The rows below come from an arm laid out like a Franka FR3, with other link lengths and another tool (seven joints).
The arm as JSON. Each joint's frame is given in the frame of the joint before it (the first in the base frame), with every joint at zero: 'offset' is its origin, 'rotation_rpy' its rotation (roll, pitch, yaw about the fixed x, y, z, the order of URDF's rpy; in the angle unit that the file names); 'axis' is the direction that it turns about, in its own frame. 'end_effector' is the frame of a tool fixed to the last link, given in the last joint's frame.
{
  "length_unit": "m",
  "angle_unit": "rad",
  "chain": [
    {
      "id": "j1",
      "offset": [
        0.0,
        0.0,
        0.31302
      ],
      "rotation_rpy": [
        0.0,
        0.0,
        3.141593
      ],
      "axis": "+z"
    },
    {
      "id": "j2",
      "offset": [
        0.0,
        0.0,
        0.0
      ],
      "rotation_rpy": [
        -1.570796,
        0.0,
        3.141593
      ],
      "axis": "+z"
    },
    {
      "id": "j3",
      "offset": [
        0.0,
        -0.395,
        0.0
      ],
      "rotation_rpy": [
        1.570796,
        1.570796,
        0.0
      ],
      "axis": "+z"
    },
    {
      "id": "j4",
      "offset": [
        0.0,
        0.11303,
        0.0
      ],
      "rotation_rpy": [
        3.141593,
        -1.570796,
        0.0
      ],
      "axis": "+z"
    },
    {
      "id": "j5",
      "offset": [
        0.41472,
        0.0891,
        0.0
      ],
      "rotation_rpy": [
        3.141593,
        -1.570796,
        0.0
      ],
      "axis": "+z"
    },
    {
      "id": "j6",
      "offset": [
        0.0,
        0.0,
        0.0
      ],
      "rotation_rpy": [
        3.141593,
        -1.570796,
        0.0
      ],
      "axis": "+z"
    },
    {
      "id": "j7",
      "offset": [
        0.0,
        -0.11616,
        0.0
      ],
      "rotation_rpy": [
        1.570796,
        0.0,
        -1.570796
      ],
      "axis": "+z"
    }
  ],
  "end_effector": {
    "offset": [
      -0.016,
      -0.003,
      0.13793
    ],
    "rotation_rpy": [
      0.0,
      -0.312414,
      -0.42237
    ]
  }
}
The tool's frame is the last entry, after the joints.
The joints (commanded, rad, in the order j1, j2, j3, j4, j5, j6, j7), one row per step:
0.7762, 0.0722, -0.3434, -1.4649, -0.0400, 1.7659, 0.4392
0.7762, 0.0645, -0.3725, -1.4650, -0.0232, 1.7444, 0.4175
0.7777, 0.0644, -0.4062, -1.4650, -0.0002, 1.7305, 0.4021
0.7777, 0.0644, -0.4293, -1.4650, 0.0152, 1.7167, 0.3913
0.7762, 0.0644, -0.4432, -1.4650, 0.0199, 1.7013, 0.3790
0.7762, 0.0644, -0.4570, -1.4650, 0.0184, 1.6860, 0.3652
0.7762, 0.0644, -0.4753, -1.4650, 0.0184, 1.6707, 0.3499
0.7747, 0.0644, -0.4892, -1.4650, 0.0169, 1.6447, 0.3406
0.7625, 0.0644, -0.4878, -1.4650, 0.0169, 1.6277, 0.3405
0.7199, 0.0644, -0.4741, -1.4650, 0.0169, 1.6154, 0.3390
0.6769, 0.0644, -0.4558, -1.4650, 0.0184, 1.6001, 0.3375
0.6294, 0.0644, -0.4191, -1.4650, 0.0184, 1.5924, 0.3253
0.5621, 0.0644, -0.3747, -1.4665, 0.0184, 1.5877, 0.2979
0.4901, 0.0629, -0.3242, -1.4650, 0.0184, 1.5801, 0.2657
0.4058, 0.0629, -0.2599, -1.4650, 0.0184, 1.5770, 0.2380
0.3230, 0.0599, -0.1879, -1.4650, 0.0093, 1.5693, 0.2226
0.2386, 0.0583, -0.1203, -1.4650, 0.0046, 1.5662, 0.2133
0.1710, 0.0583, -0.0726, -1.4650, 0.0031, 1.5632, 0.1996
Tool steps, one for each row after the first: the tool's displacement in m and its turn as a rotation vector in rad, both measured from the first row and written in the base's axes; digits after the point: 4 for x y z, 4 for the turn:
0.0028, -0.0190, 0.0025, 0.0056, 0.0188, -0.0084
0.0084, -0.0367, 0.0014, 0.0170, 0.0380, -0.0249
0.0117, -0.0497, 0.0001, 0.0234, 0.0547, -0.0369
0.0134, -0.0594, -0.0016, 0.0197, 0.0694, -0.0404
0.0147, -0.0688, -0.0033, 0.0102, 0.0820, -0.0412
0.0167, -0.0808, -0.0048, 0.0022, 0.0950, -0.0449
0.0167, -0.0915, -0.0077, -0.0089, 0.1183, -0.0520
0.0169, -0.0990, -0.0097, -0.0133, 0.1346, -0.0631
0.0211, -0.1180, -0.0114, -0.0145, 0.1472, -0.0908
0.0237, -0.1343, -0.0134, -0.0149, 0.1632, -0.1141
0.0250, -0.1424, -0.0149, -0.0161, 0.1721, -0.1129
0.0282, -0.1585, -0.0169, -0.0176, 0.1795, -0.1086
0.0301, -0.1744, -0.0167, -0.0183, 0.1855, -0.0980
0.0326, -0.1892, -0.0177, -0.0175, 0.1900, -0.0903
0.0324, -0.1997, -0.0173, -0.0237, 0.1947, -0.0868
0.0334, -0.2131, -0.0170, -0.0242, 0.1968, -0.0947
0.0348, -0.2275, -0.0175, -0.0234, 0.2003, -0.1010

